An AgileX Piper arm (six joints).
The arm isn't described. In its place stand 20 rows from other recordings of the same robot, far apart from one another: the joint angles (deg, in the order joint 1, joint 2, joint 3, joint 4, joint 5, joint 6), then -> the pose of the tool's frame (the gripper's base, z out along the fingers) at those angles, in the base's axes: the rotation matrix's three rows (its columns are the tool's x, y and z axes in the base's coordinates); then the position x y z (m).
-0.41 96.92 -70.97 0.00 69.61 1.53 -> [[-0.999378, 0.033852, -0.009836], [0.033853, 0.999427, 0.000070], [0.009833, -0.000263, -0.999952]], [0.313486, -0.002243, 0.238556]
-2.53 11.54 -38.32 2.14 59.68 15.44 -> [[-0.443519, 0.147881, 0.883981], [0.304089, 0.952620, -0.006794], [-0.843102, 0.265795, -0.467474]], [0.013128, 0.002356, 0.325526]
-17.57 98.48 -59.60 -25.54 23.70 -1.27 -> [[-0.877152, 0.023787, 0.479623], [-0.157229, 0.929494, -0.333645], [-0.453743, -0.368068, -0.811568]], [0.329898, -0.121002, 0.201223]
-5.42 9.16 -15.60 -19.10 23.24 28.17 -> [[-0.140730, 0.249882, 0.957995], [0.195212, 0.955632, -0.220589], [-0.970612, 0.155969, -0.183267]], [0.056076, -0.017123, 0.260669]
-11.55 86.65 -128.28 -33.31 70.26 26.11 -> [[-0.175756, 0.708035, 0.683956], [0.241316, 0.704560, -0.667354], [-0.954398, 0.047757, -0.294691]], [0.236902, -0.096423, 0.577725]
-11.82 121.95 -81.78 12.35 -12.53 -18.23 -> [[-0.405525, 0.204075, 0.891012], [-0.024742, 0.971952, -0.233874], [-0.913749, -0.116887, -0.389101]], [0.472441, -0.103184, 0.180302]
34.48 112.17 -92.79 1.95 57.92 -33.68 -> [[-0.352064, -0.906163, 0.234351], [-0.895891, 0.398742, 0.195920], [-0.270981, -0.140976, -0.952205]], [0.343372, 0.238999, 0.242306]
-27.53 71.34 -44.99 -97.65 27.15 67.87 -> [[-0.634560, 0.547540, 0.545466], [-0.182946, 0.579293, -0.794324], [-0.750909, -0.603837, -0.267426]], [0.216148, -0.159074, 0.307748]
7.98 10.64 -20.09 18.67 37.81 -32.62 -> [[-0.255469, -0.413557, 0.873903], [-0.336407, 0.885437, 0.320673], [-0.906403, -0.212065, -0.365325]], [0.046766, 0.024589, 0.263694]
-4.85 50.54 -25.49 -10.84 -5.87 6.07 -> [[-0.250495, 0.045525, 0.967047], [-0.061216, 0.996150, -0.062752], [-0.966180, -0.074918, -0.246744]], [0.181090, -0.013609, 0.277791]
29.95 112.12 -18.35 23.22 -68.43 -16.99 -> [[-0.298345, -0.213777, 0.930209], [-0.321841, 0.940048, 0.112814], [-0.898559, -0.265722, -0.349261]], [0.231478, 0.094867, 0.088071]
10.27 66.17 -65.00 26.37 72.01 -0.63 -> [[-0.937940, -0.199226, 0.283863], [-0.040550, 0.875913, 0.480763], [-0.344420, 0.439416, -0.829632]], [0.193060, 0.074049, 0.360101]
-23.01 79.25 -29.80 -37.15 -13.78 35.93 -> [[-0.508588, 0.272581, 0.816724], [0.208147, 0.959354, -0.190566], [-0.835472, 0.073079, -0.544652]], [0.239678, -0.087565, 0.198170]
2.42 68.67 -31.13 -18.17 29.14 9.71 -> [[-0.867582, -0.062284, 0.493379], [-0.144978, 0.980707, -0.131132], [-0.475693, -0.185297, -0.859873]], [0.201213, -0.005327, 0.205499]
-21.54 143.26 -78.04 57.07 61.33 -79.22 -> [[-0.949284, -0.295682, 0.106921], [-0.118445, 0.651299, 0.749520], [-0.291257, 0.698843, -0.653290]], [0.375295, -0.076089, -0.005192]
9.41 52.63 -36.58 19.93 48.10 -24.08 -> [[-0.763950, -0.439148, 0.472788], [-0.304746, 0.891375, 0.335530], [-0.568779, 0.112248, -0.814795]], [0.151145, 0.048452, 0.270227]
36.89 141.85 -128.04 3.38 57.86 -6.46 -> [[-0.681743, -0.672987, 0.286904], [-0.613143, 0.739532, 0.277755], [-0.399101, 0.013444, -0.916808]], [0.423677, 0.323670, 0.166953]
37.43 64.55 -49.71 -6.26 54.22 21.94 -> [[-0.857284, -0.321978, 0.401739], [-0.262913, 0.944683, 0.196088], [-0.442652, 0.062481, -0.894514]], [0.167053, 0.117723, 0.291984]
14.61 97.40 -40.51 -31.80 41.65 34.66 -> [[-0.992583, -0.062154, 0.104483], [-0.093943, 0.937641, -0.334670], [-0.077167, -0.342003, -0.936525]], [0.248240, 0.031775, 0.129113]
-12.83 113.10 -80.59 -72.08 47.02 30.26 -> [[-0.934015, 0.127843, 0.333576], [-0.202894, 0.578706, -0.789895], [-0.294025, -0.805454, -0.514581]], [0.399760, -0.156010, 0.224443]
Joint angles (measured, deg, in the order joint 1, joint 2, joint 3, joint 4, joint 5, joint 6), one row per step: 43.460 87.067 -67.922 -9.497 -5.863 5.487; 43.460 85.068 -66.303 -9.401 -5.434 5.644; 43.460 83.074 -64.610 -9.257 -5.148 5.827; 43.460 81.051 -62.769 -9.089 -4.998 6.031; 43.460 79.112 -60.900 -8.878 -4.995 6.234; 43.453 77.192 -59.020 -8.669 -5.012 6.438; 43.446 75.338 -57.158 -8.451 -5.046 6.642; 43.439 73.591 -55.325 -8.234 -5.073 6.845; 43.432 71.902 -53.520 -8.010 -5.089 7.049; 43.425 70.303 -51.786 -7.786 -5.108 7.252; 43.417 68.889 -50.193 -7.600 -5.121 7.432; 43.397 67.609 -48.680 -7.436 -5.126 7.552; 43.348 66.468 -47.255 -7.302 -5.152 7.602; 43.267 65.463 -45.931 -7.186 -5.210 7.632; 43.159 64.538 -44.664 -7.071 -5.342 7.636
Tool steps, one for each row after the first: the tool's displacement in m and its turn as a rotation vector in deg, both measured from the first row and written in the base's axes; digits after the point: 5 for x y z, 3 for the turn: -0.00693 -0.00674 0.00225 0.137 0.192 -0.114; -0.01391 -0.01349 0.00391 0.373 0.394 -0.220; -0.02109 -0.02037 0.00473 0.655 0.619 -0.312; -0.02802 -0.02698 0.00479 0.994 0.852 -0.389; -0.03486 -0.03355 0.00438 1.325 1.093 -0.470; -0.04148 -0.03990 0.00343 1.642 1.362 -0.551; -0.04774 -0.04591 0.00180 1.899 1.691 -0.635; -0.05378 -0.05172 -0.00024 2.133 2.055 -0.723; -0.05949 -0.05721 -0.00254 2.355 2.429 -0.812; -0.06455 -0.06208 -0.00511 2.499 2.797 -0.894; -0.06911 -0.06656 -0.00801 2.543 3.154 -0.977; -0.07311 -0.07067 -0.01113 2.496 3.463 -1.072; -0.07657 -0.07443 -0.01432 2.422 3.749 -1.188; -0.07967 -0.07799 -0.01749 2.366 3.981 -1.316
